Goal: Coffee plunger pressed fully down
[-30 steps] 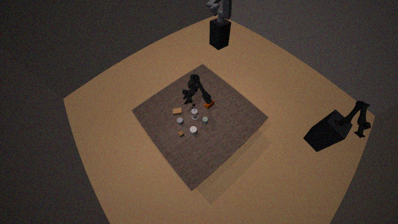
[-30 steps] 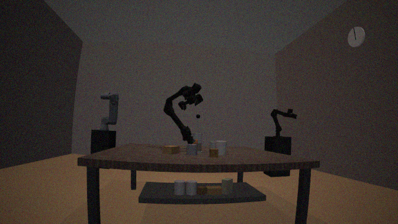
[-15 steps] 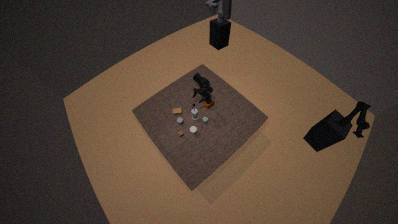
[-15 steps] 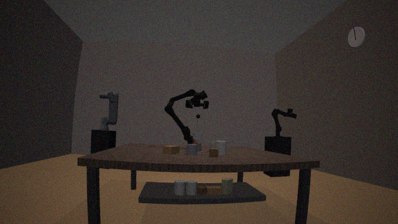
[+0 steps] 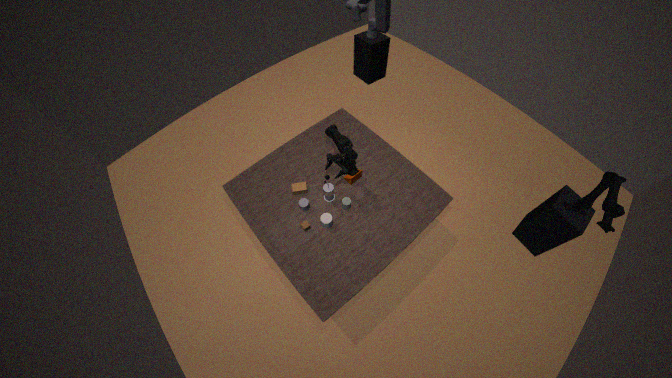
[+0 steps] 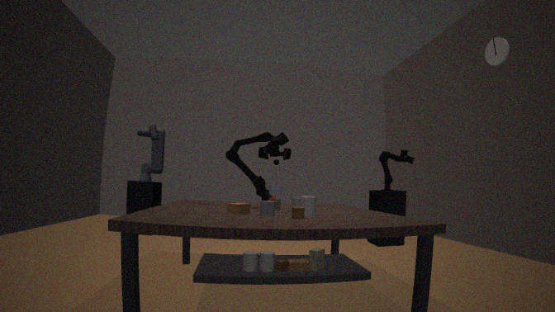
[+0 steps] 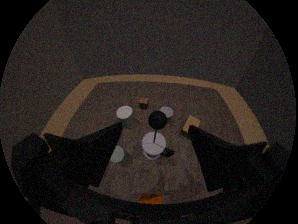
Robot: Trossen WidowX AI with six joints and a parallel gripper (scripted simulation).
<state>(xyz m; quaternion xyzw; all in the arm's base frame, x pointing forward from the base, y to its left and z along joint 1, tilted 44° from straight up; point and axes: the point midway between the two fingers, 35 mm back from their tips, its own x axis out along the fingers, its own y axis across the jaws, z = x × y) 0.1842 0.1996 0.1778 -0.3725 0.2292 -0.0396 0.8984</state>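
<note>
Now: gripper tip 160 mm above the coffee press, 20 mm to the left of it and 20 mm short of it. Round my gripper tip: grey cup: 260 mm below, 210 mm ahead, 50 mm to the right; greenish cup: 250 mm below, 130 mm to the left, 30 mm behind.
</note>
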